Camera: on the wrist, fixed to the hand. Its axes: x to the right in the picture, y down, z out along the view.
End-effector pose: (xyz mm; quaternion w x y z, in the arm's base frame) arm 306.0 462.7 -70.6 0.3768 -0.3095 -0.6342 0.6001
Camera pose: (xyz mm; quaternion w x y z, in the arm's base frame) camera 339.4 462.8 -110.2 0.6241 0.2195 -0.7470 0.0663
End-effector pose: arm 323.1 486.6 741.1 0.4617 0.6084 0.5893 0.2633
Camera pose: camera 312.5 477.5 791.0 0.6055 -0.0603 0.7873 -0.0994
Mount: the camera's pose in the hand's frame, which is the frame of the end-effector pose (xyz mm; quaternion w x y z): -21.7 37.4 -28.6 0.6807 -0.1304 -0.0379 -0.7199
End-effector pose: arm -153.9 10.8 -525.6 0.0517 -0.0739 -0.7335 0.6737
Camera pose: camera -126.1 38.0 -559.8 0.4827 0.4965 -0.6423 0.3285
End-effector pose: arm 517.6 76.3 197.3 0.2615 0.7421 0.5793 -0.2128
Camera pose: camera 549.1 71.0 238.1 0.1435 0.0459 0.9464 -0.2857
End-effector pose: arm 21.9 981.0 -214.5 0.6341 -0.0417 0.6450 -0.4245
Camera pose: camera 19.8 1031.8 -224.7 0.1450 -0.5915 0.4403 -0.6597
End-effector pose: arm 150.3 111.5 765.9 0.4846 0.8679 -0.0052 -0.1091
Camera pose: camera 138.3 118.2 815.9 0.3643 0.5272 0.6171 -0.4567
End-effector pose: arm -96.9 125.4 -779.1 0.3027 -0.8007 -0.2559 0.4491
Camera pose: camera -76.8 77.7 -781.8 0.4153 -0.3833 -0.8207 0.0848
